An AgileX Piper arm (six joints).
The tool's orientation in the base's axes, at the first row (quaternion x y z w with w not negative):
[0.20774, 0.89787, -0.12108, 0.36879]
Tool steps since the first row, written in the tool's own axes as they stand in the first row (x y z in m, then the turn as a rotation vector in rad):
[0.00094, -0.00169, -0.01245, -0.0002, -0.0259, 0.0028]
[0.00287, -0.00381, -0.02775, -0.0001, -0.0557, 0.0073]
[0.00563, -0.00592, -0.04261, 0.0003, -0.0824, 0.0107]
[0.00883, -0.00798, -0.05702, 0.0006, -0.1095, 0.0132]
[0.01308, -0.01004, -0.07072, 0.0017, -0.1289, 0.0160]
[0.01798, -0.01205, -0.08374, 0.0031, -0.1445, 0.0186]
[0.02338, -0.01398, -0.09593, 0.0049, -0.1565, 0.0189]
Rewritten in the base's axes. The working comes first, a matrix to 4 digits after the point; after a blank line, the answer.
The tool's axes in the first row as the columns of a matrix, in the base's axes (used below as rounded here):
[-0.6417, 0.4624, 0.6119]
[0.2837, 0.8844, -0.3707]
[-0.7126, -0.0642, -0.6987]

[-0.00900, 0.00339, 0.00814, -0.0101, -0.0240, -0.0002]
[-0.02058, 0.00773, 0.01759, -0.0212, -0.0520, -0.0015]
[-0.03242, 0.01216, 0.02614, -0.0317, -0.0768, -0.0024]
[-0.04425, 0.01658, 0.03406, -0.0429, -0.1016, -0.0026]
[-0.05631, 0.02105, 0.04074, -0.0509, -0.1194, -0.0041]
[-0.06835, 0.02549, 0.04647, -0.0574, -0.1338, -0.0059]
[-0.08017, 0.02983, 0.05126, -0.0639, -0.1440, -0.0066]

